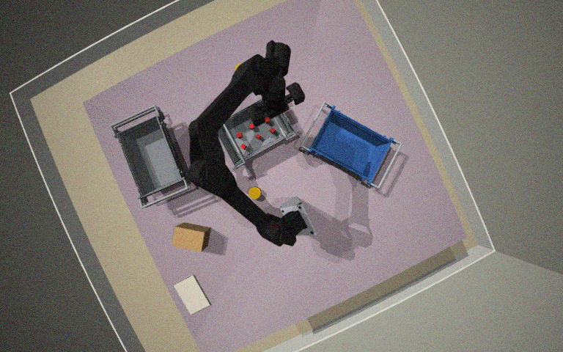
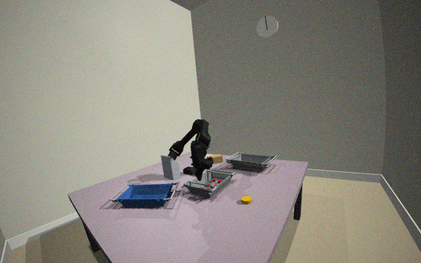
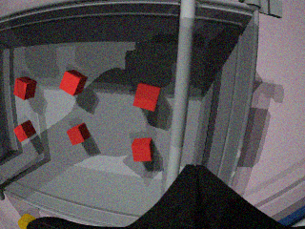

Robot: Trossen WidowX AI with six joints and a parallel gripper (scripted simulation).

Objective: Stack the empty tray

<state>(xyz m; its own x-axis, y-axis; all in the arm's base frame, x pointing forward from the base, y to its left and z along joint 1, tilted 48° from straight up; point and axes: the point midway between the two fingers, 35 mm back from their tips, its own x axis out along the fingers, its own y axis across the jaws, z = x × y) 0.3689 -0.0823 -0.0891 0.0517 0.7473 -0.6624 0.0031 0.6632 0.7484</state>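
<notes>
My gripper tip is 240 mm past the blue tray, 210 mm to the left of it and 40 mm above it. The rest, counted from my gripper tip: white pad 480 mm behind, 690 mm to the left, 80 mm below; cardboard box 250 mm behind, 540 mm to the left, 60 mm below.
</notes>
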